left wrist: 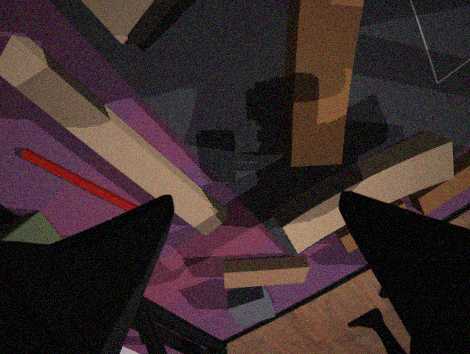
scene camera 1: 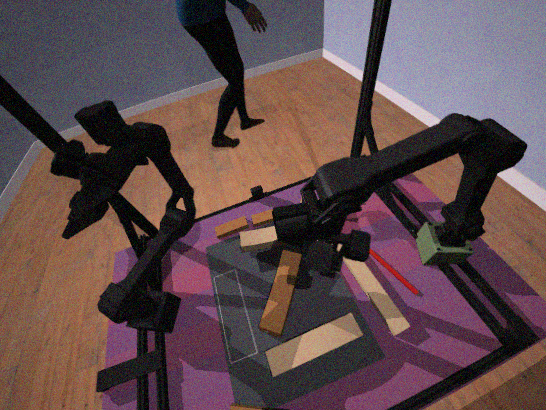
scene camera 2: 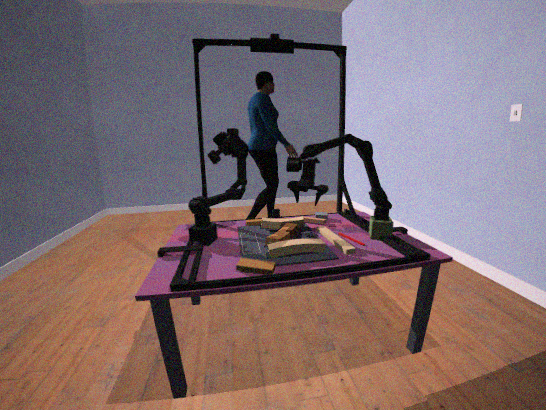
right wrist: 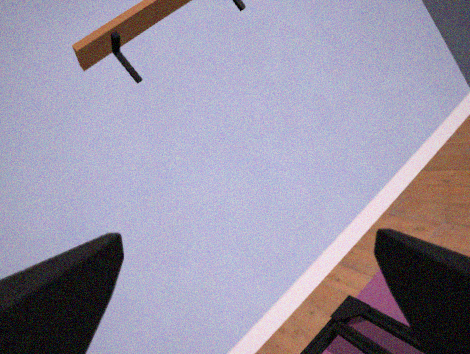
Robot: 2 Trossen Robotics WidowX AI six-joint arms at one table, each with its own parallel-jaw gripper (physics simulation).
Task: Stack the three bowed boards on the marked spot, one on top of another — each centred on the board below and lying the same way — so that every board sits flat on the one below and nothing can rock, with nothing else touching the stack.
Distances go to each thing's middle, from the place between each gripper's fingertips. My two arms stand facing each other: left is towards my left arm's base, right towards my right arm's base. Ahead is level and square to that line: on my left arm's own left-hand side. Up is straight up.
Labels:
Right now my left hand is 30 mm short of the orange-brown bowed board (scene camera 1: 274, 318), 120 mm to the left of it and 140 mm above it. From my left hand the other things lie so: red stick (left wrist: 31, 156) 40 mm ahead, 220 mm to the left, 170 mm below; long tan plank (scene camera 1: 395, 321) 50 mm ahead, 130 mm to the left, 160 mm below.
Right now my right hand is 40 mm short of the orange-brown bowed board, 300 mm to the right of it and 420 mm above it. From my right hand the other things lie so: red stick 50 mm ahead, 630 mm to the left, 450 mm below; long tan plank 50 mm ahead, 550 mm to the left, 440 mm below.

